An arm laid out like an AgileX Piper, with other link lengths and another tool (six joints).
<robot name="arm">
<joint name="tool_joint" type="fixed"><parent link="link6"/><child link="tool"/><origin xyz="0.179 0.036 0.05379" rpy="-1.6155 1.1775 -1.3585"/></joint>
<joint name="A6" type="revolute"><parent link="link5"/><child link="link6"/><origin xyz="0.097 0 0.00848" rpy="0 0 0"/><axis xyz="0.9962 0 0.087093"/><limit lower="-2.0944" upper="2.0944"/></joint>
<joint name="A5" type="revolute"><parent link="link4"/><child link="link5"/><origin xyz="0 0 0" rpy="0 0 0"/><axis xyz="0 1 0"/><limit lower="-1.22" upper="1.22"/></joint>
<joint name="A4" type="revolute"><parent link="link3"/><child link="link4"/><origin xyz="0.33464 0 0.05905" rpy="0 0 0"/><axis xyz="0.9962 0 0.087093"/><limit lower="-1.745" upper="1.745"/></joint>
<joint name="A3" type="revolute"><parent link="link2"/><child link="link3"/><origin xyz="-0.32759 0 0.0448" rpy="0 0 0"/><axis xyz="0 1 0"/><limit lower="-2.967" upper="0"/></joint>
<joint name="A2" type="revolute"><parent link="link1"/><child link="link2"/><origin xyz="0 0 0" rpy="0 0 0"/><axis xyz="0 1 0"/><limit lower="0" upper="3.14"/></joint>
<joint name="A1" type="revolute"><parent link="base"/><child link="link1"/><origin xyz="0 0 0.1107" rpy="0 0 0"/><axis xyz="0 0 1"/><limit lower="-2.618" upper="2.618"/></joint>
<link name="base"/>
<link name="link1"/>
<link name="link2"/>
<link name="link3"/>
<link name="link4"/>
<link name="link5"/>
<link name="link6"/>
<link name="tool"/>
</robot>
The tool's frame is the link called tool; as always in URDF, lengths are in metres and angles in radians.
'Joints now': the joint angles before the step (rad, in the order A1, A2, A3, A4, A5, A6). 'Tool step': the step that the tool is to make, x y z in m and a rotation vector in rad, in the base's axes. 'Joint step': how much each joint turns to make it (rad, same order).
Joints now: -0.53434, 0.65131, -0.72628, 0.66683, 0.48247, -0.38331
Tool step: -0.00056, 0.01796, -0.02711, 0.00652, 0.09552, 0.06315
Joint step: -0.00003, 0.00002, -0.00002, -0.02718, 0.11003, -0.00595
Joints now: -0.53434, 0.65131, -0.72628, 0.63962, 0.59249, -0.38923
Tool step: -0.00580, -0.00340, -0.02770, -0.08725, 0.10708, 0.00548
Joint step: -0.00003, -0.00001, 0.00080, -0.13179, 0.05366, 0.00580
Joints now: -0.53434, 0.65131, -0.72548, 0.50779, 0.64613, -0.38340
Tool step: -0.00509, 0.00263, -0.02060, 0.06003, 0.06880, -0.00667
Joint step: -0.00001, 0.00216, 0.00001, -0.04498, 0.07323, 0.07770
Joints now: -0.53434, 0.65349, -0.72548, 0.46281, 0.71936, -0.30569
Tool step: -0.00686, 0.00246, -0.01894, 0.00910, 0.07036, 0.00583
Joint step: 0.00004, 0.00001, -0.00002, -0.04662, 0.06332, 0.02718
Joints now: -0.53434, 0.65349, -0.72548, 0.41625, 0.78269, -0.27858
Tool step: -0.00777, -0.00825, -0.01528, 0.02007, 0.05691, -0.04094
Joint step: 0.00001, 0.00000, 0.00000, -0.07384, 0.04073, 0.08028
